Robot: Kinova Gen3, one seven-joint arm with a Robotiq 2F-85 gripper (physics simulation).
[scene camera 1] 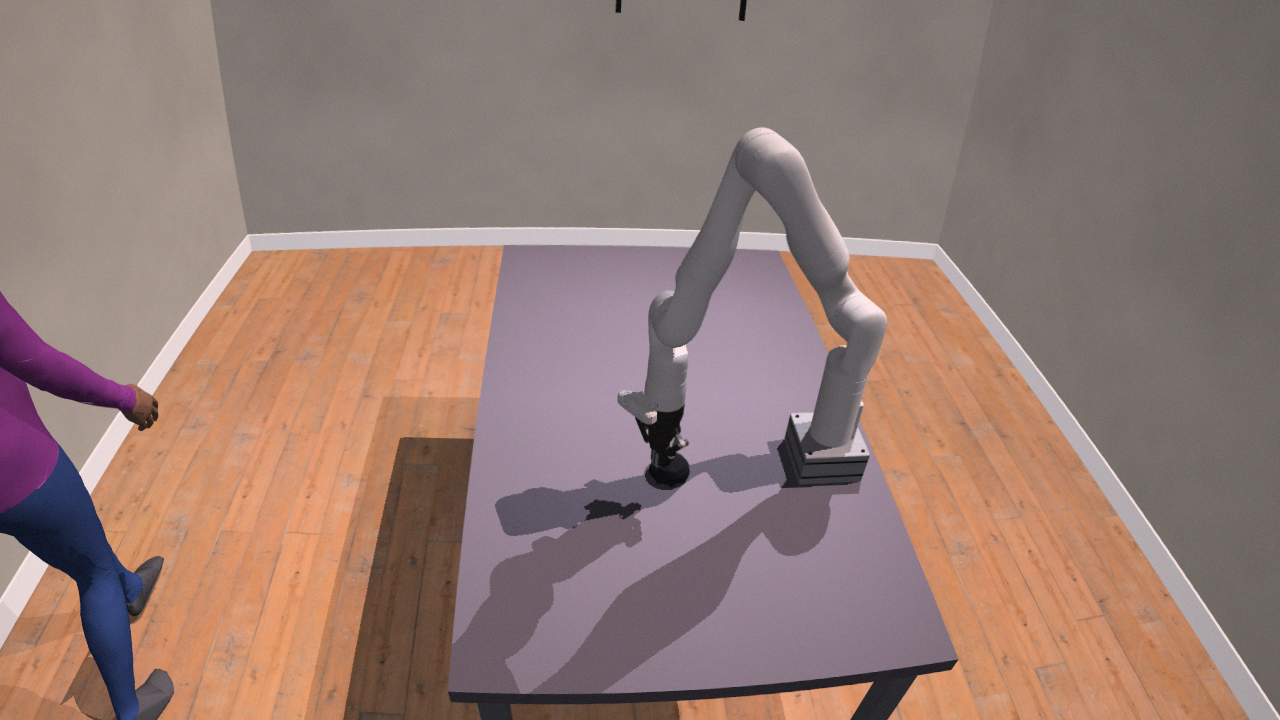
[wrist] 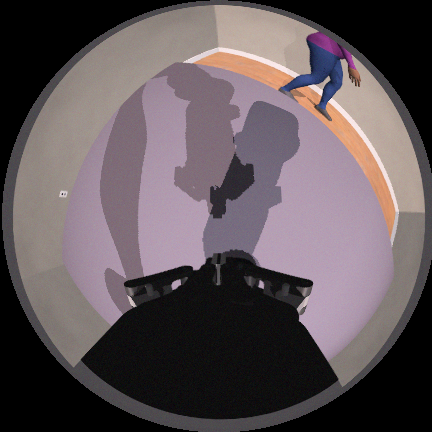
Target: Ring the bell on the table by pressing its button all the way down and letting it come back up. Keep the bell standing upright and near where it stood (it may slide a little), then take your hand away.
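Places are measured from the arm's base along level axes (x left, y back, z up), in millimetres.
Pixels of known places: gripper, fingertip midpoint: (scene camera 1: 657,464) (wrist: 219,260); arm's base, link origin: (scene camera 1: 830,432).
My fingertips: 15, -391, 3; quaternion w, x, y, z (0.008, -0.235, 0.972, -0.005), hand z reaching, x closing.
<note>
Ahead of a thing's pixels: the offset from my fingertips to its top centre, as dx, dy, dz. "pt": to the spot under its first point. Level surfaces: height alone.
The black bell {-48, +45, -14} (scene camera 1: 671,475) stands upright on the purple table {dz -80} (scene camera 1: 572,322) (wrist: 320,220), in front of the arm's base and to its left in the scene view. In the wrist view, part of the rim of the bell {pt -44, +2, -70} (wrist: 245,256) shows behind the fingers. My gripper (scene camera 1: 663,456) (wrist: 219,260) is shut and empty, pointing down with its fingertips at the top of the bell. They look in contact with it, but the button is hidden behind the fingers, so how far it is pressed cannot be told.
The arm's base (scene camera 1: 825,461) stands at the table's right side. A person in a purple top and blue trousers (scene camera 1: 62,510) (wrist: 322,65) stands on the floor left of the table. Dark arm shadows lie across the table.
</note>
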